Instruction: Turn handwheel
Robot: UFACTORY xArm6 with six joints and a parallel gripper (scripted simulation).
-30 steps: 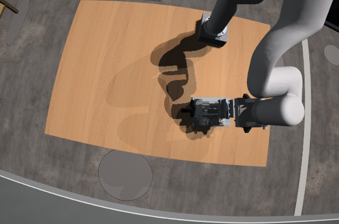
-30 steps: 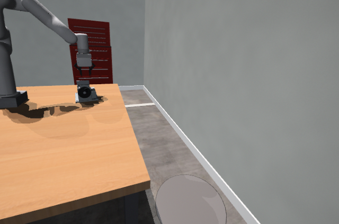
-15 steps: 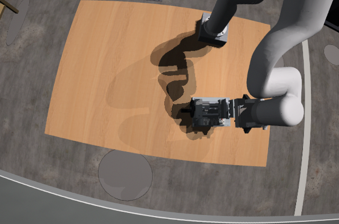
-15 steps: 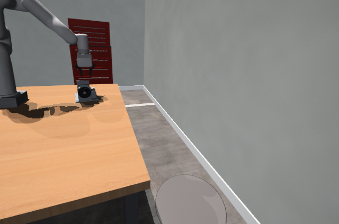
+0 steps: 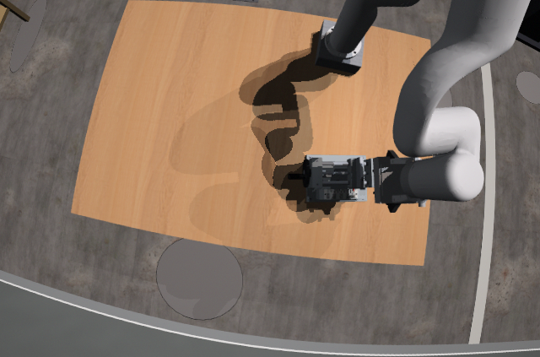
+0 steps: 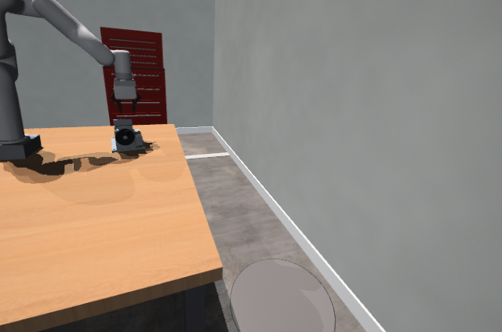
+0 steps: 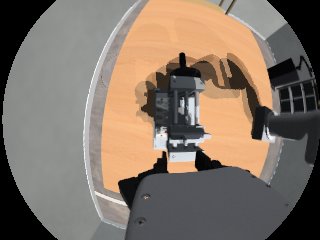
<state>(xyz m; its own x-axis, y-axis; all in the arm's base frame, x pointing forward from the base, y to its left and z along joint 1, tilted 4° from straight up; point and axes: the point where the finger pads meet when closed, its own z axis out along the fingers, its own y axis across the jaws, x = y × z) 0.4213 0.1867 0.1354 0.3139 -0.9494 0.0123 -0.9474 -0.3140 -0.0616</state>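
My gripper is now 190 mm to the left of the black handwheel, 80 mm above it and 40 mm short of it. Round my hand: stop: 80 mm below, 40 mm to the right.
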